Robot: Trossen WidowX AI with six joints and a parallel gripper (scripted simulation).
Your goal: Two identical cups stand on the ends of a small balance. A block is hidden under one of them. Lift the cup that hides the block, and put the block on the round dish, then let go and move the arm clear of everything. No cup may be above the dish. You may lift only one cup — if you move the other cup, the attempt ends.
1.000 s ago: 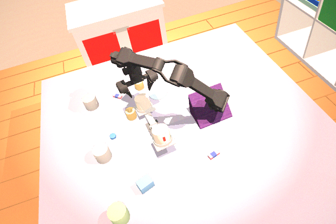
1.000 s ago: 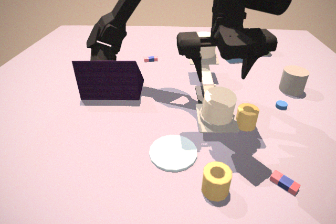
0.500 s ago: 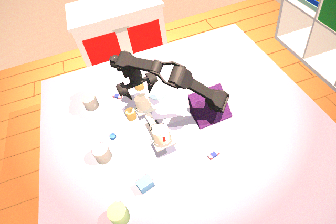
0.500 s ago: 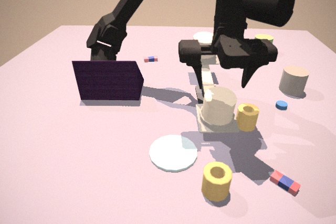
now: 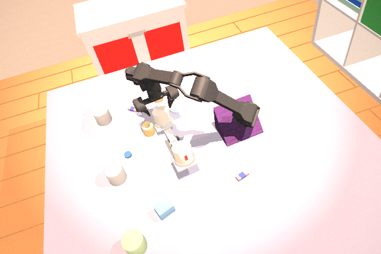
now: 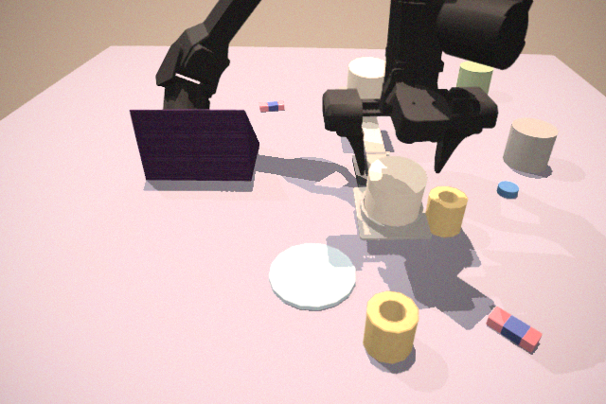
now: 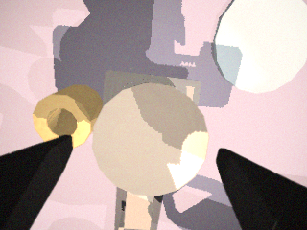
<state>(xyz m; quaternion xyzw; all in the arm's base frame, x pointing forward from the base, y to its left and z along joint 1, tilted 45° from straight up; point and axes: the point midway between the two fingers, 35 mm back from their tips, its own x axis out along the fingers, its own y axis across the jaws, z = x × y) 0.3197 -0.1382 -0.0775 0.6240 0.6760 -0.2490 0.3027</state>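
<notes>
Now: gripper tip 2 cm to the left of the cream cup and 3 cm above it. Also, from my gripper tip: green block 5 cm below; then round dish 10 cm behind, 9 cm to the right, 9 cm below; then balance 1 cm behind, 14 cm to the left, 5 cm below.
</notes>
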